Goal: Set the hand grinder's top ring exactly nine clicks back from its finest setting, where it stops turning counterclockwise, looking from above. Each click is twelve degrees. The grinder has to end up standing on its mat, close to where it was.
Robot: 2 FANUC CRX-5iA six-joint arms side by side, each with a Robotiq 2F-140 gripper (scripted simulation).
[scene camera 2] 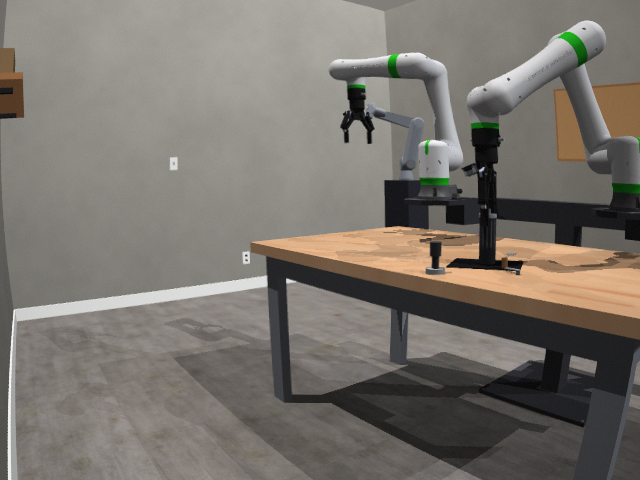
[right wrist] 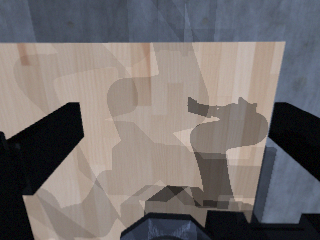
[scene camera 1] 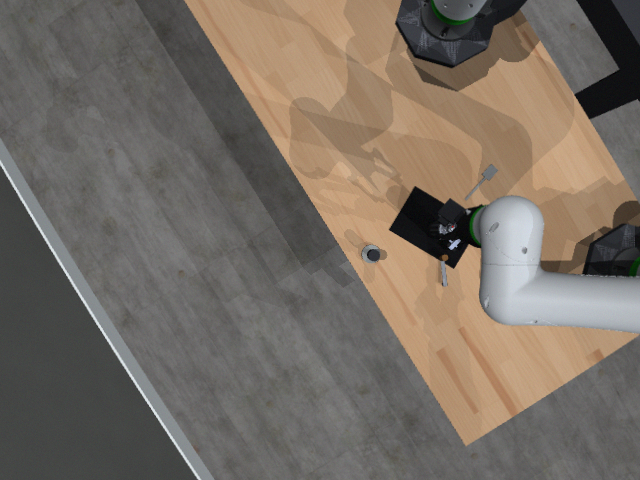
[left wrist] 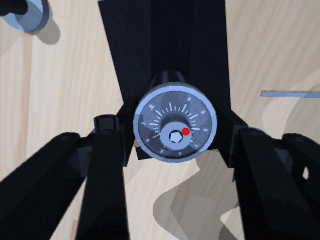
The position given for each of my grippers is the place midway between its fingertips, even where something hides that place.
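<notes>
A black mat [scene camera 1: 420, 208] shows in scene camera 1. Scene camera 2 gives my left gripper [scene camera 2: 487, 225], my right gripper [scene camera 2: 358, 143] and a hand grinder [scene camera 2: 487, 234]. Visible in the left wrist view: the mat [left wrist: 139, 44], the grinder [left wrist: 175, 134] and my left gripper [left wrist: 172, 111]. In the right wrist view the mat is out of frame, and in the right wrist view the grinder is out of frame as well.
</notes>
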